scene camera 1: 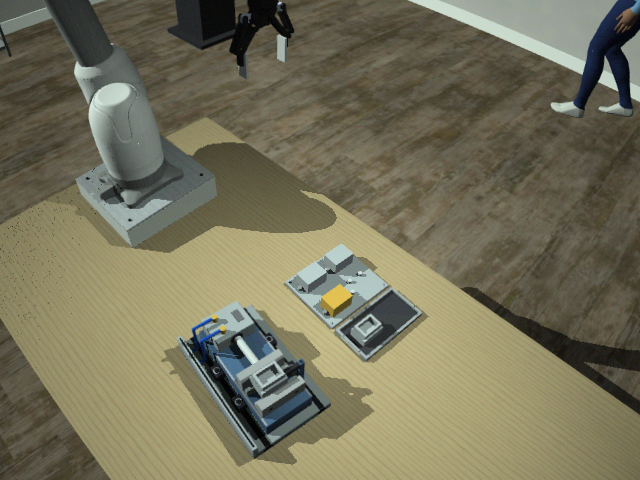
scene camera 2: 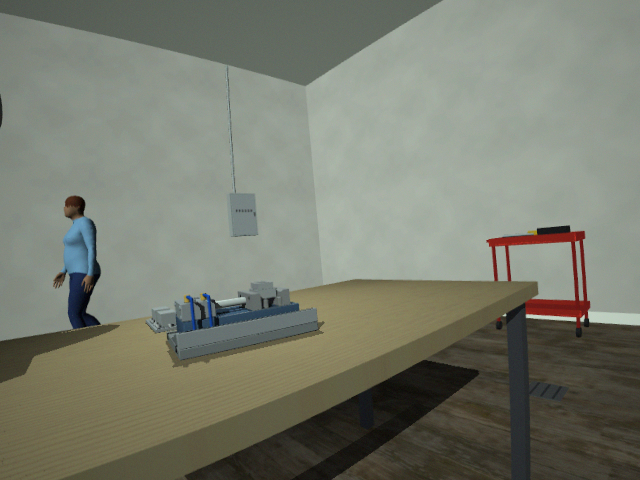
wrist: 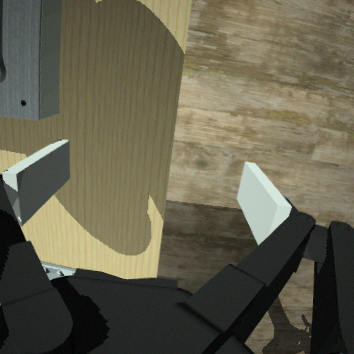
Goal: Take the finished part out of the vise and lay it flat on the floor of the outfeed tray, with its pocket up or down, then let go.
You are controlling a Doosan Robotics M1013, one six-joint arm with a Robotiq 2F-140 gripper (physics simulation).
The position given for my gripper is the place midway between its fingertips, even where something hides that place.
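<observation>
I can see my gripper in scene camera 1 (263, 68), and it is there in the wrist view (155, 169) too, while in scene camera 2 it is out of frame. There is also a vise, and on it (scene camera 1: 233, 358) and (scene camera 2: 227, 313) are the same spot.
</observation>
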